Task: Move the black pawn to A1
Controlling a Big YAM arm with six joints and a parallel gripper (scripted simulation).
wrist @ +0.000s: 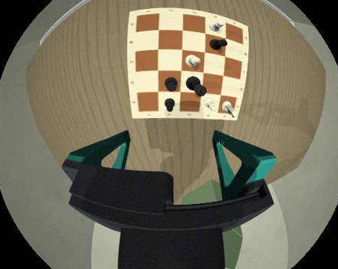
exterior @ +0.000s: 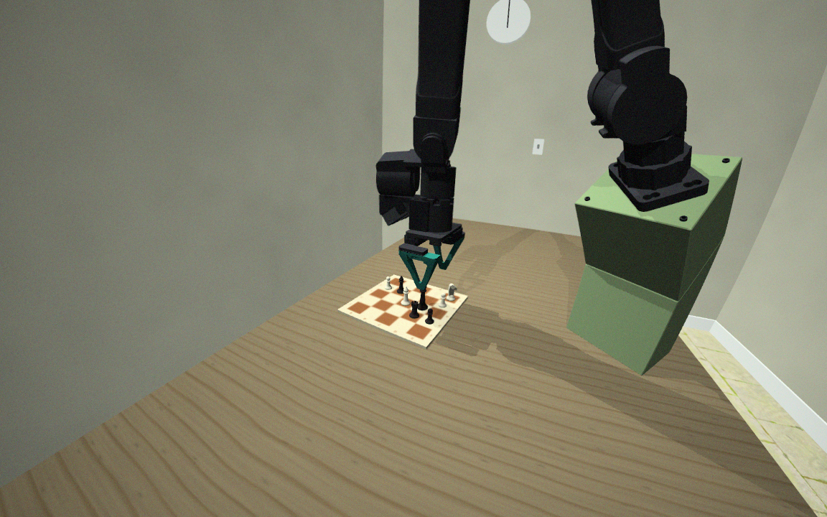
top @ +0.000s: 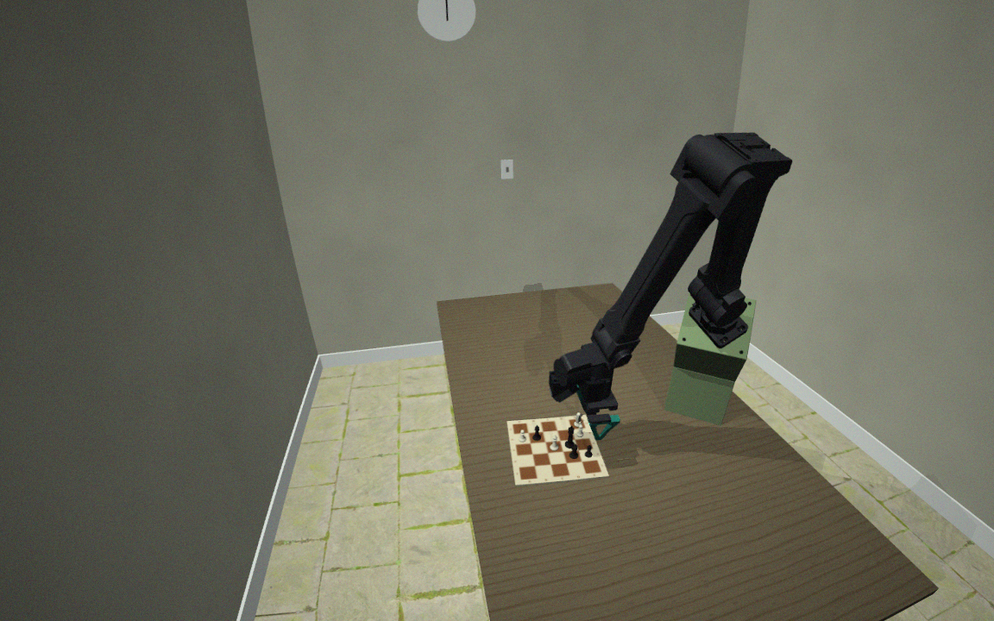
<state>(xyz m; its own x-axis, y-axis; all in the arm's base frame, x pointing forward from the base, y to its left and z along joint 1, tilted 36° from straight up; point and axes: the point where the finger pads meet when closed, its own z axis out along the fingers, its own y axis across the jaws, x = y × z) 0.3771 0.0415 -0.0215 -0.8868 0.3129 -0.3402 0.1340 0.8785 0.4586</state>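
My gripper is now 90 mm above the black pawn. Also, from my hand: chessboard: 70 mm ahead, 50 mm to the right, 110 mm below; then white chess piece: 70 mm ahead, 50 mm to the right, 90 mm below.
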